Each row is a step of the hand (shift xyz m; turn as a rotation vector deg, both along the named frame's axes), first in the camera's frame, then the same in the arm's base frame.
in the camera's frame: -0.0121 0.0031 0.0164 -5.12 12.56 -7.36
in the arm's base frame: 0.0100 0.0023 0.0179 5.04 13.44 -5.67
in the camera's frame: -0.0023 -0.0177 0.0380 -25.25 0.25 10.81
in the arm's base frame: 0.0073 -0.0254 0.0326 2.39 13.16 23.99
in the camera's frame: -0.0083 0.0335 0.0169 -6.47 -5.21 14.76
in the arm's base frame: 0.0353 0.0143 0.0054 3.27 -5.03 15.84
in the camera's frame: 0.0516 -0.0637 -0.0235 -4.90 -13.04 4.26
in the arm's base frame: -0.0564 -0.0572 -0.0285 -8.80 -4.92 10.52
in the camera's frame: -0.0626 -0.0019 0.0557 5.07 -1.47 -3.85
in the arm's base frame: 0.0205 0.0174 0.0794 -2.59 -2.53 -5.44
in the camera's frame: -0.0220 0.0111 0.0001 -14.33 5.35 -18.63
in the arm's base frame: 0.0055 0.0213 0.0111 -8.69 22.03 -4.48
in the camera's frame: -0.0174 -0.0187 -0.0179 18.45 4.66 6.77
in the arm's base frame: -0.0281 0.0121 0.0062 10.57 -14.35 -9.50
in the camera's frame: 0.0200 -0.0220 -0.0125 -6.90 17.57 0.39
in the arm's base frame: -0.0217 -0.0192 -0.0142 13.23 13.43 -1.07
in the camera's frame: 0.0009 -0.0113 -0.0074 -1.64 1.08 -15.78
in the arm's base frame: -0.0132 -0.0026 -0.0017 -8.46 9.37 -9.67
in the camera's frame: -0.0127 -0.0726 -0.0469 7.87 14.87 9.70
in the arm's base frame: -0.0873 -0.0037 0.0022 18.76 -3.10 -3.93
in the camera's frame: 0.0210 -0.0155 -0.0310 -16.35 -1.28 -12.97
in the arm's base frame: -0.0269 -0.0078 -0.0293 -11.08 17.50 2.86
